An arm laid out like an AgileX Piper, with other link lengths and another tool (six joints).
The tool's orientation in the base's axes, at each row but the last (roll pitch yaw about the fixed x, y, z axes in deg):
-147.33, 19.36, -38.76
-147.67, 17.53, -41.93
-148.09, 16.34, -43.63
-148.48, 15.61, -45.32
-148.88, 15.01, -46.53
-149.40, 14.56, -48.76
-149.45, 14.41, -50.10
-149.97, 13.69, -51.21
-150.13, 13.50, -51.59
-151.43, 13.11, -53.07
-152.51, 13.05, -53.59
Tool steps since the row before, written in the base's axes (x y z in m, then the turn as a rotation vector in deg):
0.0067, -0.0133, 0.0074, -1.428, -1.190, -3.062
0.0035, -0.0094, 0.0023, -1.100, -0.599, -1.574
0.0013, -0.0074, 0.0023, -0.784, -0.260, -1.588
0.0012, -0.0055, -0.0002, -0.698, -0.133, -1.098
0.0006, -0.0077, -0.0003, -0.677, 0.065, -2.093
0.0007, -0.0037, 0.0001, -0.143, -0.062, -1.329
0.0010, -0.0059, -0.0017, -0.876, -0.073, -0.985
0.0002, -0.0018, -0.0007, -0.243, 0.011, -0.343
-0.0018, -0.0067, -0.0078, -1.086, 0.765, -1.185
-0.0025, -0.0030, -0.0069, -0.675, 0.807, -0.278
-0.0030, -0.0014, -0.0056, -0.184, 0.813, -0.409
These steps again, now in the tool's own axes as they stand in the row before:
0.0103, -0.0010, -0.0130, 0.667, 3.159, 1.551
0.0078, 0.0013, -0.0066, 0.075, 1.868, 0.743
0.0052, 0.0017, -0.0057, 0.074, 1.482, 1.001
0.0046, 0.0020, -0.0025, -0.086, 1.111, 0.684
0.0059, 0.0035, -0.0036, 0.047, 1.496, 1.614
0.0031, 0.0012, -0.0018, 0.288, 0.789, 1.042
0.0054, 0.0028, -0.0012, -0.245, 1.168, 0.565
0.0017, 0.0010, -0.0002, -0.075, 0.344, 0.230
0.0058, 0.0081, 0.0030, -0.962, 1.048, 1.070
0.0024, 0.0065, 0.0039, -0.960, 0.291, 0.421
0.0006, 0.0055, 0.0035, -0.651, -0.033, 0.661

